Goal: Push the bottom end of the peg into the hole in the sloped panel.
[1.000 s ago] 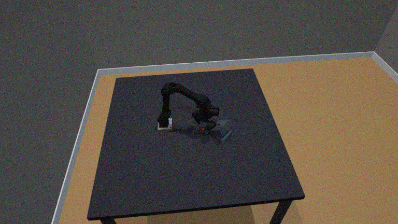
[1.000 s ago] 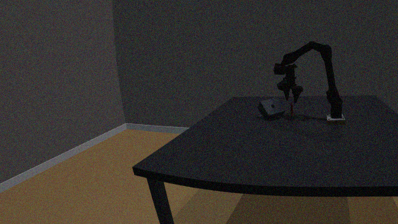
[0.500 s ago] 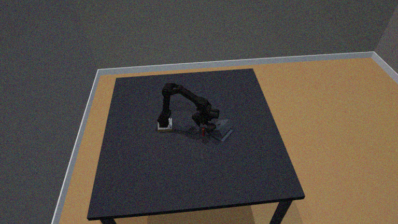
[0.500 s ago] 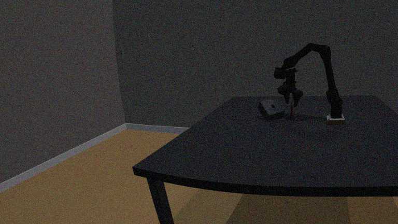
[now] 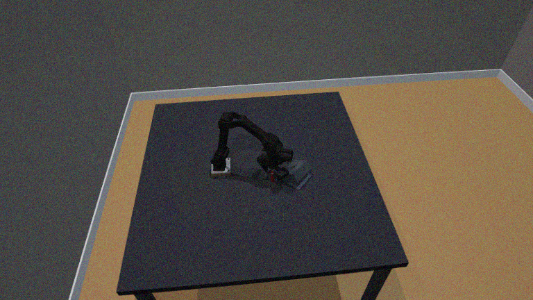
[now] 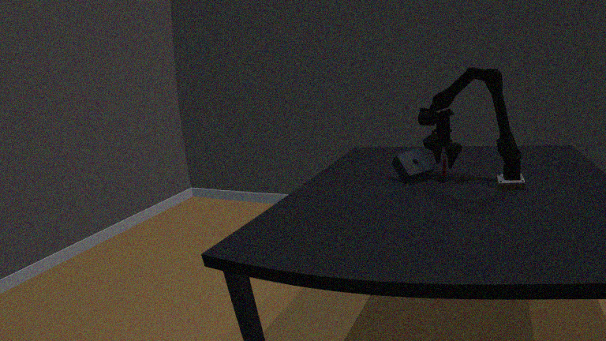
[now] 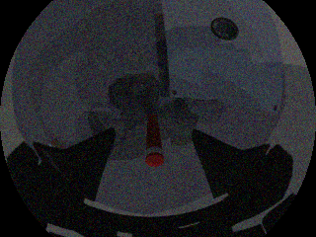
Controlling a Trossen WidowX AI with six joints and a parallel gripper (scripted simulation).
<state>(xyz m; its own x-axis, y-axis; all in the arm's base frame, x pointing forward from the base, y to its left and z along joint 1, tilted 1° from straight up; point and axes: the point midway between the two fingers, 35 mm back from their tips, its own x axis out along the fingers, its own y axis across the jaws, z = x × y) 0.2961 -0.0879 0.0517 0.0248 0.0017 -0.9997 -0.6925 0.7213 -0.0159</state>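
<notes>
Now: gripper tip 130 mm short of the grey sloped panel, 30 mm to the right of it and 10 mm below it. Also, from my gripper tip: red peg (20 mm above).
</notes>
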